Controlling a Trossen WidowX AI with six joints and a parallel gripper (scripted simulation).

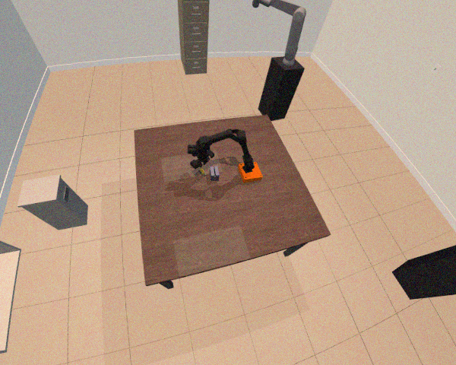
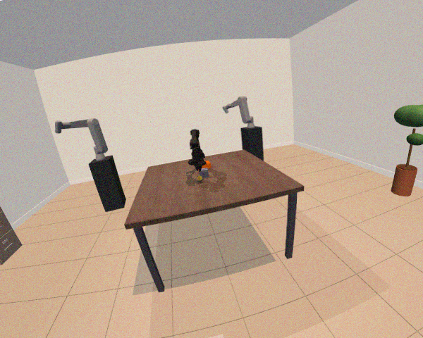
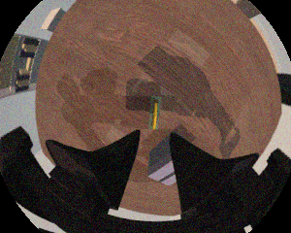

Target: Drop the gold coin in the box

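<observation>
My gripper tip is 7 cm above the gold coin.
</observation>
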